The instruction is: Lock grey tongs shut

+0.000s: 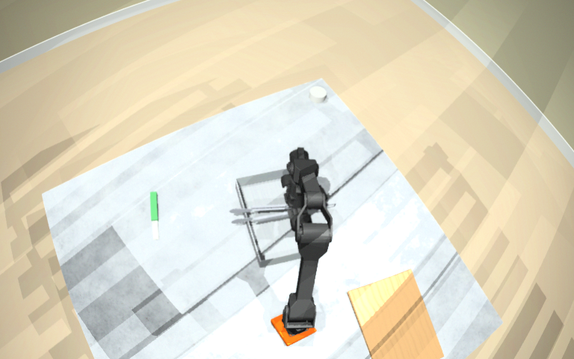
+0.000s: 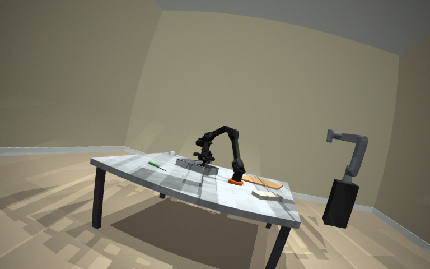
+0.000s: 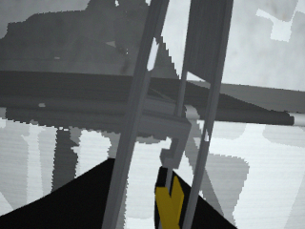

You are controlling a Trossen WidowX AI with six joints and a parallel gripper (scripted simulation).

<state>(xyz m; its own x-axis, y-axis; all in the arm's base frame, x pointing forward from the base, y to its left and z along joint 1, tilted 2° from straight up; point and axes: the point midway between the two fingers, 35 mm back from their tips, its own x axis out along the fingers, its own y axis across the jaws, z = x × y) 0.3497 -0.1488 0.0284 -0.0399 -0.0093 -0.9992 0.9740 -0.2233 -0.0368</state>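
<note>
Right now my gripper tip is 20 mm short of the grey roasting tin and 60 mm to the right of it. The rest, counted from my gripper tip: small white cylinder 470 mm ahead, 320 mm to the right, 10 mm below; green-handled tool 160 mm ahead, 440 mm to the left, 20 mm below; wooden board 500 mm behind, 150 mm to the right, 20 mm below.
</note>
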